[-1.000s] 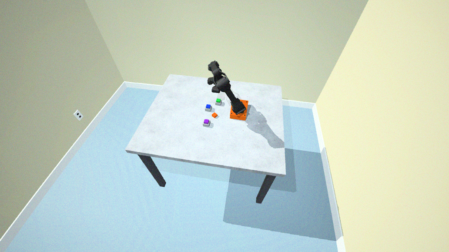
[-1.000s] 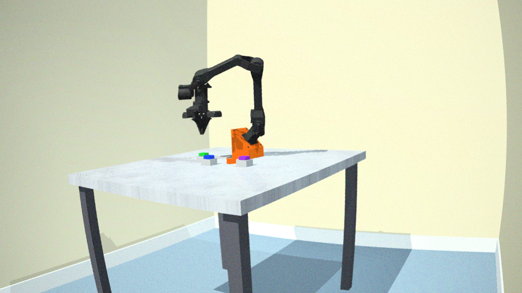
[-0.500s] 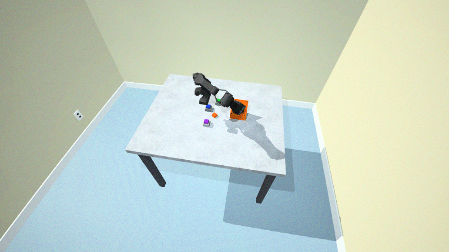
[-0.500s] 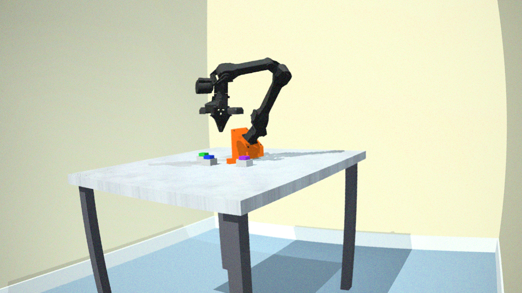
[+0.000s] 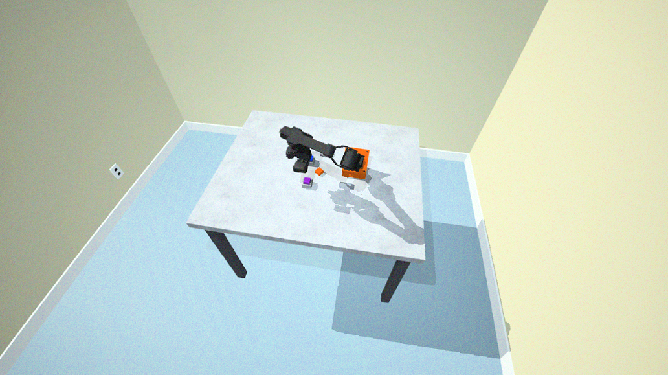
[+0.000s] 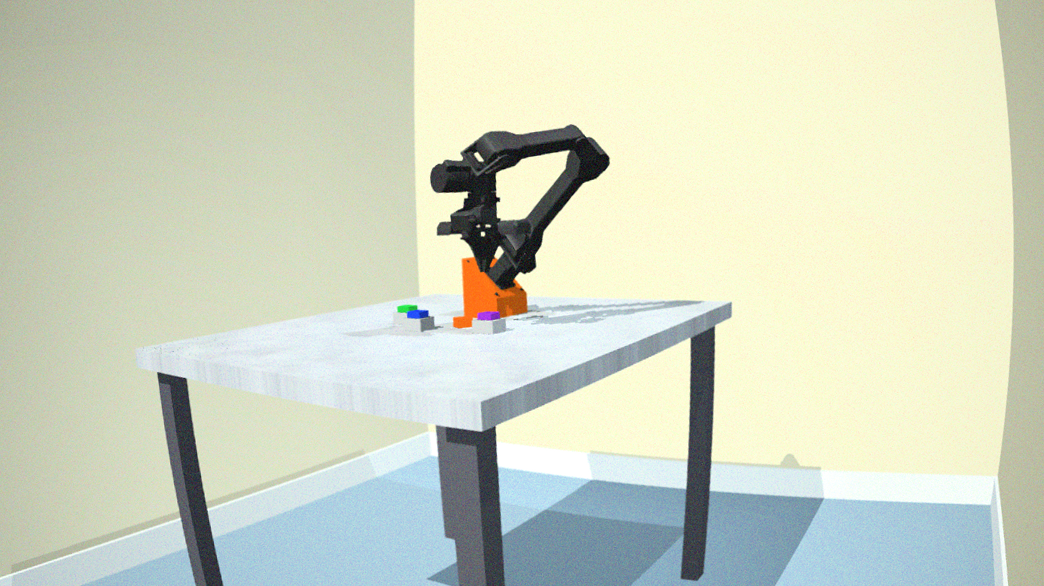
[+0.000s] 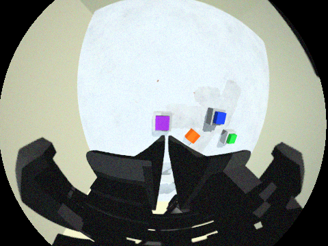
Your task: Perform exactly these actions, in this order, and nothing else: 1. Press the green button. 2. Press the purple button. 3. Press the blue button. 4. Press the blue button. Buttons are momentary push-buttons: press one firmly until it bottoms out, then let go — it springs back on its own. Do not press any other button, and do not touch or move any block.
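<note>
Right now the purple button is 9 cm below my gripper tip. From my gripper tip the other things lie so: small orange block 11 cm below, 9 cm to the right, 5 cm behind; blue button 16 cm to the right, 9 cm below, 1 cm ahead; green button 24 cm to the right, 9 cm below, 6 cm behind.
</note>
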